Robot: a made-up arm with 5 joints. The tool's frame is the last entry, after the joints. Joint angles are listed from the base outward. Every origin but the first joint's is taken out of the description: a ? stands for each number. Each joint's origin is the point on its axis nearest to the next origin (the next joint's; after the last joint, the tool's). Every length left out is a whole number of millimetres.
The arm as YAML. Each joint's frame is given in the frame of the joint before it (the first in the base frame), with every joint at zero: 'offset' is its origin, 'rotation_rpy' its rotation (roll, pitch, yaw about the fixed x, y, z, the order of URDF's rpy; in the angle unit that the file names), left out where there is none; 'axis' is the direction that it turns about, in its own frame. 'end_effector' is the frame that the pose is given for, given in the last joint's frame.
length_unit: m
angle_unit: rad
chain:
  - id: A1
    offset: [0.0, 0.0, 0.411]
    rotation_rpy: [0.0, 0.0, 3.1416]
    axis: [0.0, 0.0, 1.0]
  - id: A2
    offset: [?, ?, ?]
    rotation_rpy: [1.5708, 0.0, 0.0]
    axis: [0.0, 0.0, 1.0]
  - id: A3
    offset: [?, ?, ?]
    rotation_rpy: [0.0, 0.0, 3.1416]
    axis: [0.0, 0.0, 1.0]
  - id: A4
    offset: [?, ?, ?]
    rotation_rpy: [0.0, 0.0, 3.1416]
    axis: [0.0, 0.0, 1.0]
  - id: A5
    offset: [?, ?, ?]
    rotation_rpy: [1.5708, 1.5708, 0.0]
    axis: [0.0, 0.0, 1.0]
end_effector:
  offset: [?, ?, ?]
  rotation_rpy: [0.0, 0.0, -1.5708]
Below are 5 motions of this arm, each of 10 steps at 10 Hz.
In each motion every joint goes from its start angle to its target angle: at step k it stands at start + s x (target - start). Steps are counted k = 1, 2, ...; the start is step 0. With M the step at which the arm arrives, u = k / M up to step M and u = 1 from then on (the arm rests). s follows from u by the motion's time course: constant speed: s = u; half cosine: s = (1 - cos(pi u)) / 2; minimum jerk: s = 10 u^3 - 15 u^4 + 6 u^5.
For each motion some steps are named. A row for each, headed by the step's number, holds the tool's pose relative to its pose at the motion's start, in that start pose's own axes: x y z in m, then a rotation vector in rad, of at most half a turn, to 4 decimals.
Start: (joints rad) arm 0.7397 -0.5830 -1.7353 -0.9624 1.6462
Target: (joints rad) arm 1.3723 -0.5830 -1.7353 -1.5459 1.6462
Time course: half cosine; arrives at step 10
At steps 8, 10:
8: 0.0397 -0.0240 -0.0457 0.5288 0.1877 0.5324
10: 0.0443 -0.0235 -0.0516 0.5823 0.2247 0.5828

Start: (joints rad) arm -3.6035 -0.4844 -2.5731 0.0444 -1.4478
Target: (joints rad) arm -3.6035 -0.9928 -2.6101 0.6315 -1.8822
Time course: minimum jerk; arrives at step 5
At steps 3, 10:
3: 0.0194 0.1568 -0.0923 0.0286 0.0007 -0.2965
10: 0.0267 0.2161 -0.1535 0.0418 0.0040 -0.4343

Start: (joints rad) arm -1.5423 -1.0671 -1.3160 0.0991 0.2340
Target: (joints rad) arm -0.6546 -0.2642 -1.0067 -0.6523 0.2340
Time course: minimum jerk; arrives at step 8
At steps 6, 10:
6: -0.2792 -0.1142 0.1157 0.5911 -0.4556 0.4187
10: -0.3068 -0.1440 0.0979 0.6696 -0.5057 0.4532

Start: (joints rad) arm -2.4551 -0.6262 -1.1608 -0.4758 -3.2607
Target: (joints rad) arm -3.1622 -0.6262 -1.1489 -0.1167 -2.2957
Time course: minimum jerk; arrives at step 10
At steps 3, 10:
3: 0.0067 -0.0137 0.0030 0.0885 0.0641 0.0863
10: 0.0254 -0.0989 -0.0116 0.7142 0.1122 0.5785

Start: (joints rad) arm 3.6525 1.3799 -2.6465 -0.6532 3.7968
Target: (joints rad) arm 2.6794 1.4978 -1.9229 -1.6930 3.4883
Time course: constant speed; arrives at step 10
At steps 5, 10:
5: -0.1009 -0.2405 -0.1316 0.3237 -0.3276 -0.3404
10: -0.1732 -0.3494 -0.3651 0.6930 -0.5905 -0.7094

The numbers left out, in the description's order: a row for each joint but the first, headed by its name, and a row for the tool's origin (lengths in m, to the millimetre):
A2: 0.0 0.0 0.0
A3: -0.052 0.278 0.0
A4: 0.053 0.234 0.0
A5: -0.065 -0.083 0.0
tool: 0.0 0.0 0.0

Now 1 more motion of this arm.
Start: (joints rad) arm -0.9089 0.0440 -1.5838 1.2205 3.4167
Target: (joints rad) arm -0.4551 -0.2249 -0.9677 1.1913 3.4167
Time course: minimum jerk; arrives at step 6
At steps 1, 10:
1: 0.0052 0.0050 0.0022 -0.0017 0.0122 -0.0153
10: 0.1801 0.0816 0.0556 0.0149 0.3205 -0.4498

